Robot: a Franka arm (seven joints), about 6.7 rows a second.
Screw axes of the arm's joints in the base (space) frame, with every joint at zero. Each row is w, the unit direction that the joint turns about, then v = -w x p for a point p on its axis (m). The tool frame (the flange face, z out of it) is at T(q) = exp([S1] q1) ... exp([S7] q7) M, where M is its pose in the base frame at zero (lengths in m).
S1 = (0, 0, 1, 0, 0, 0)
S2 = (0, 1, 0, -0.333, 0, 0)
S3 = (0, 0, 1, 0, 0, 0)
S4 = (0, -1, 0, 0.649, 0, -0.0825)
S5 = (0, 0, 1, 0, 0, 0)
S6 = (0, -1, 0, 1.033, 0, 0)
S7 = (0, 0, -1, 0, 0.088, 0)
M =
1 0 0 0.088
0 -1 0 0
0 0 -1 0.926
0 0 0 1
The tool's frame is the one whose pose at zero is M.
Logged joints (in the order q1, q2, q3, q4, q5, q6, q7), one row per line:
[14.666, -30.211, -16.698, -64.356, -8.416, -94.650, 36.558]
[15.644, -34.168, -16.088, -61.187, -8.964, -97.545, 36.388]
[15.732, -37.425, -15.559, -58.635, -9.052, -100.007, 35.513]
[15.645, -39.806, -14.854, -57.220, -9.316, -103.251, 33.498]
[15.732, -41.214, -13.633, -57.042, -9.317, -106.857, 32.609]
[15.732, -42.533, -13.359, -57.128, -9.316, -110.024, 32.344]
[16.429, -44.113, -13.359, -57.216, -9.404, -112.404, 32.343]
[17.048, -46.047, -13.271, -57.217, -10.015, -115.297, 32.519]
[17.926, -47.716, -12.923, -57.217, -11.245, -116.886, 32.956]
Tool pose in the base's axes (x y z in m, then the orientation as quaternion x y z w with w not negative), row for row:
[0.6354, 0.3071, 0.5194, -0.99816, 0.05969, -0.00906, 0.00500]
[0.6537, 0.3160, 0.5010, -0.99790, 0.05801, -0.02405, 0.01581]
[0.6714, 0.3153, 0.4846, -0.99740, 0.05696, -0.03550, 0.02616]
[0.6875, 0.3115, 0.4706, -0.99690, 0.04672, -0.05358, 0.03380]
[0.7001, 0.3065, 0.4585, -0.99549, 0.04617, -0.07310, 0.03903]
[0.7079, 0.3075, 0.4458, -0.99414, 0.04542, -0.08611, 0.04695]
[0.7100, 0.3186, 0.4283, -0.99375, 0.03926, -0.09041, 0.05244]
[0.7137, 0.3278, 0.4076, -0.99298, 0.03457, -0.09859, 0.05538]
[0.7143, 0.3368, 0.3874, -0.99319, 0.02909, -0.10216, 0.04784]
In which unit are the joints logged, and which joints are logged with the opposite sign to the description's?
The joints are logged in degrees. Opposite sign: q2, q3, q6.
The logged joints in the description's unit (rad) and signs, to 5 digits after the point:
[0.25597, 0.52728, 0.29144, -1.12322, -0.14689, 1.65195, 0.63806]
[0.27304, 0.59634, 0.28079, -1.06791, -0.15645, 1.70248, 0.63509]
[0.27458, 0.65319, 0.27156, -1.02337, -0.15799, 1.74545, 0.61982]
[0.27306, 0.69475, 0.25925, -0.99868, -0.16259, 1.80207, 0.58465]
[0.27458, 0.71932, 0.23794, -0.99557, -0.16261, 1.86501, 0.56913]
[0.27458, 0.74234, 0.23316, -0.99707, -0.16259, 1.92028, 0.56451]
[0.28674, 0.76992, 0.23316, -0.99861, -0.16413, 1.96182, 0.56449]
[0.29754, 0.80367, 0.23162, -0.99863, -0.17479, 2.01231, 0.56756]
[0.31287, 0.83280, 0.22555, -0.99863, -0.19626, 2.04005, 0.57519]

